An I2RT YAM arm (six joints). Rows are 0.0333 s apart.
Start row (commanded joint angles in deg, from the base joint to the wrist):
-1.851 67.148 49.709 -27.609 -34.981 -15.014
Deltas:
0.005 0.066 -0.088 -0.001 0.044 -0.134
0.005 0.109 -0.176 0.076 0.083 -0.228
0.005 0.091 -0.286 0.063 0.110 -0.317
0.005 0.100 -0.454 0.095 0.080 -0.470
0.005 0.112 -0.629 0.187 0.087 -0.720
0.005 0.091 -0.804 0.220 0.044 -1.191
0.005 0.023 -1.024 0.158 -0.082 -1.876
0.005 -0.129 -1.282 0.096 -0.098 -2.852
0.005 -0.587 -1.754 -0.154 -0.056 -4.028
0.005 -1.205 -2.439 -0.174 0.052 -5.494
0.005 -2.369 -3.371 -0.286 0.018 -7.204
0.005 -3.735 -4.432 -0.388 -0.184 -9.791
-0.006 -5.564 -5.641 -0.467 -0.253 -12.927
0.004 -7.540 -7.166 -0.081 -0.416 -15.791
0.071 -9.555 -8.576 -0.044 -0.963 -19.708
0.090 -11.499 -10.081 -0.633 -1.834 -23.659
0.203 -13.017 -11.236 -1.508 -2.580 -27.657
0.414 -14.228 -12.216 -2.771 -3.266 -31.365
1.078 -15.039 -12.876 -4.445 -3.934 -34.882
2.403 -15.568 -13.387 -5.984 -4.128 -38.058
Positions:
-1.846 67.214 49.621 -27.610 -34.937 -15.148
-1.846 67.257 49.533 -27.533 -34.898 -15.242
-1.846 67.239 49.423 -27.546 -34.871 -15.331
-1.846 67.248 49.255 -27.514 -34.901 -15.484
-1.846 67.260 49.080 -27.422 -34.894 -15.734
-1.846 67.239 48.905 -27.389 -34.937 -16.205
-1.846 67.171 48.685 -27.451 -35.063 -16.890
-1.846 67.019 48.427 -27.513 -35.079 -17.866
-1.846 66.561 47.955 -27.763 -35.037 -19.042
-1.846 65.943 47.270 -27.783 -34.929 -20.508
-1.846 64.779 46.338 -27.895 -34.963 -22.218
-1.846 63.413 45.277 -27.997 -35.165 -24.805
-1.857 61.584 44.068 -28.076 -35.234 -27.941
-1.847 59.608 42.543 -27.690 -35.397 -30.805
-1.780 57.593 41.133 -27.653 -35.944 -34.722
-1.761 55.649 39.628 -28.242 -36.815 -38.673
-1.648 54.131 38.473 -29.117 -37.561 -42.671
-1.437 52.920 37.493 -30.380 -38.247 -46.379
-0.773 52.109 36.833 -32.054 -38.915 -49.896
0.552 51.580 36.322 -33.593 -39.109 -53.072

